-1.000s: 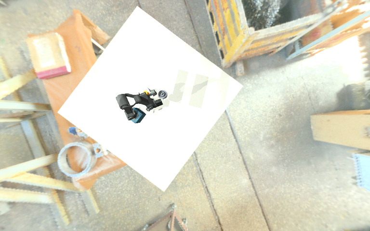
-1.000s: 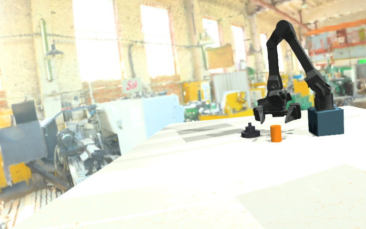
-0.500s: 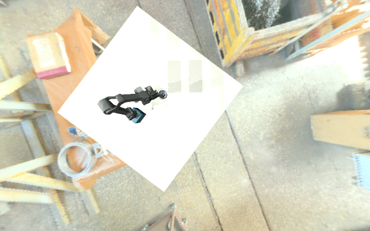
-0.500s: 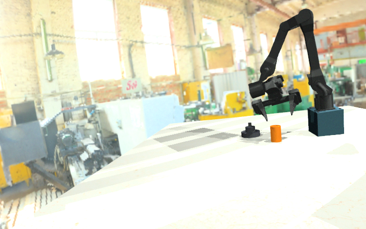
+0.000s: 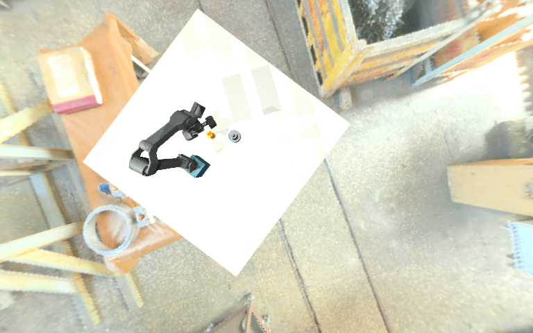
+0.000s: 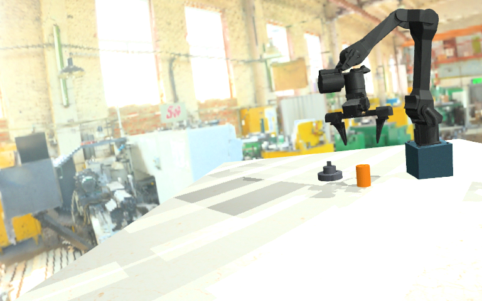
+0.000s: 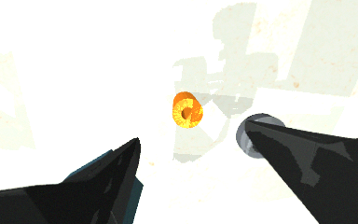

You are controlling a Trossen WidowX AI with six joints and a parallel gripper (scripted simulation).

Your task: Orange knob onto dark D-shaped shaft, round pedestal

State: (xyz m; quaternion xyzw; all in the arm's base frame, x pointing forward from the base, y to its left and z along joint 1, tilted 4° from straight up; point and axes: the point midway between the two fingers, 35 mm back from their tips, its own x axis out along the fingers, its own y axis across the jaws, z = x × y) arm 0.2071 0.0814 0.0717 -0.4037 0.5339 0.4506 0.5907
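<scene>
Now: gripper tip 9 cm above the orange knob. Also, from my gripper tip: round pedestal (10 cm ahead, 12 cm to the right, 9 cm below).
</scene>
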